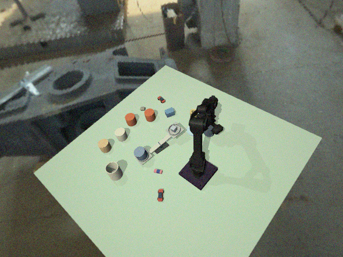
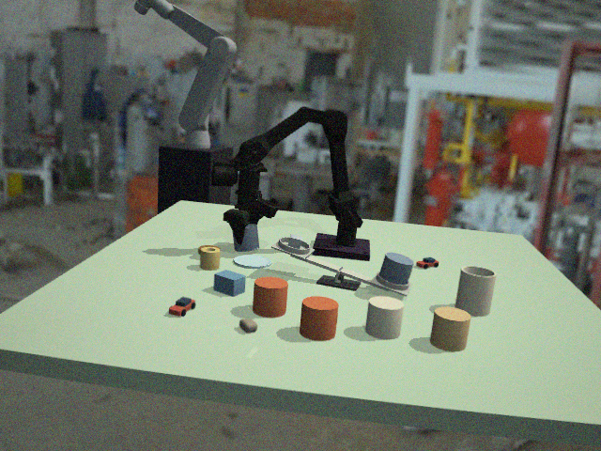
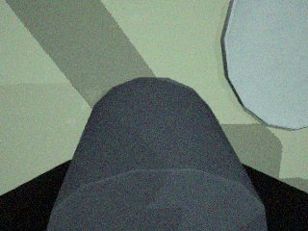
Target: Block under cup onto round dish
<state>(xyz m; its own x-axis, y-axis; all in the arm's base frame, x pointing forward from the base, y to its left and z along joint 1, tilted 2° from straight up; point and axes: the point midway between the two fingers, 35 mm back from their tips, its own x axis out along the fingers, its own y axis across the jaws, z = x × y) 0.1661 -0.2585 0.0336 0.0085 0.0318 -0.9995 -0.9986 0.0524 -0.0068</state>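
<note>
Right now my gripper tip is 14 cm short of the grey block, 18 cm to the right of it and 6 cm below it. Also, from my gripper tip: round dish: 9 cm ahead, 6 cm to the left, 3 cm below; then pebble: 50 cm ahead, 20 cm to the left, 2 cm below; then blue box: 32 cm ahead, 8 cm to the left, 1 cm below.
</note>
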